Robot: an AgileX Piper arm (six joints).
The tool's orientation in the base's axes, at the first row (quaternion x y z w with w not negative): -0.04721, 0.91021, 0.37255, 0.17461
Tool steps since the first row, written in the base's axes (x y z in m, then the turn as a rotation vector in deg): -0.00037, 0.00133, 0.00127, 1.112, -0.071, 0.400; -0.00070, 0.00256, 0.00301, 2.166, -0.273, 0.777; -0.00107, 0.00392, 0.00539, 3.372, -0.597, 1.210; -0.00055, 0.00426, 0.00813, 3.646, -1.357, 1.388
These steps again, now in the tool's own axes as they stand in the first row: -0.00004, 0.00188, -0.00002, -1.184, -0.027, 0.000; -0.00030, 0.00398, -0.00041, -2.311, -0.150, -0.091; -0.00073, 0.00661, -0.00114, -3.605, -0.356, -0.262; -0.00217, 0.00856, -0.00257, -3.957, -0.844, -0.830
